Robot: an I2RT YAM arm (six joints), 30 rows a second.
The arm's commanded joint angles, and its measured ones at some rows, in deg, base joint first. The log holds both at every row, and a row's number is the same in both.
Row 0, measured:
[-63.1, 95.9, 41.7, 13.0, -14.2, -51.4]
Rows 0 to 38, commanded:
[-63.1, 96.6, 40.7, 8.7, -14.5, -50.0]
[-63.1, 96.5, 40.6, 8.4, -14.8, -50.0]
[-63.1, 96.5, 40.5, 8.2, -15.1, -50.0]
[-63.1, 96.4, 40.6, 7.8, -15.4, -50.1]
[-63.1, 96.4, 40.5, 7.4, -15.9, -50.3]
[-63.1, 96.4, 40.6, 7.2, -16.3, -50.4]
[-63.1, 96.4, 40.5, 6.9, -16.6, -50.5]
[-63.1, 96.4, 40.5, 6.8, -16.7, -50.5]
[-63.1, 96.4, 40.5, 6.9, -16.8, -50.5]
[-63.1, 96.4, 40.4, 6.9, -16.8, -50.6]
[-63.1, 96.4, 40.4, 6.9, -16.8, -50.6]
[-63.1, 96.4, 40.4, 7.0, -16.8, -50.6]
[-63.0, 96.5, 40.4, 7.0, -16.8, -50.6]
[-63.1, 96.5, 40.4, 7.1, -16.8, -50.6]
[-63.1, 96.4, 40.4, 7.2, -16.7, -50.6]
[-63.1, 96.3, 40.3, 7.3, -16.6, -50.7]
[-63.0, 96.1, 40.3, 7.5, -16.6, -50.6]
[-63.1, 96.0, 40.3, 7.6, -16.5, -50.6]
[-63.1, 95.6, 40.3, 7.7, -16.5, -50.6]
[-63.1, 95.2, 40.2, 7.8, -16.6, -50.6]
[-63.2, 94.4, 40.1, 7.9, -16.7, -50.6]
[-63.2, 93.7, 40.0, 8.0, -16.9, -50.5]
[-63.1, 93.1, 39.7, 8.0, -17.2, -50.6]
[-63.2, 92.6, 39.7, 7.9, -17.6, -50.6]
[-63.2, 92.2, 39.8, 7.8, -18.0, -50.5]
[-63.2, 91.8, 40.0, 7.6, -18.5, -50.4]
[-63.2, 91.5, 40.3, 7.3, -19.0, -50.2]
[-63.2, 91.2, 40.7, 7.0, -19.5, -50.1]
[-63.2, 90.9, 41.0, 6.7, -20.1, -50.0]
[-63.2, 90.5, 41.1, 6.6, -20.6, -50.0]
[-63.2, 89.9, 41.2, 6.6, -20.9, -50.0]
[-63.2, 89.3, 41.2, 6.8, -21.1, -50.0]
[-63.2, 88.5, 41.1, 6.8, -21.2, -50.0]
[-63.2, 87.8, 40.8, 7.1, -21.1, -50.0]
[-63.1, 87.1, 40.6, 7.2, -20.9, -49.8]
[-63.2, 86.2, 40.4, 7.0, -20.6, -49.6]
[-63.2, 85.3, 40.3, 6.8, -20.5, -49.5]
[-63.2, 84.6, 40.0, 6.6, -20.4, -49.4]
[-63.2, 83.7, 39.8, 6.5, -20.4, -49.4]
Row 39, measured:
[-63.1, 88.3, 40.4, 6.1, -19.3, -50.9]
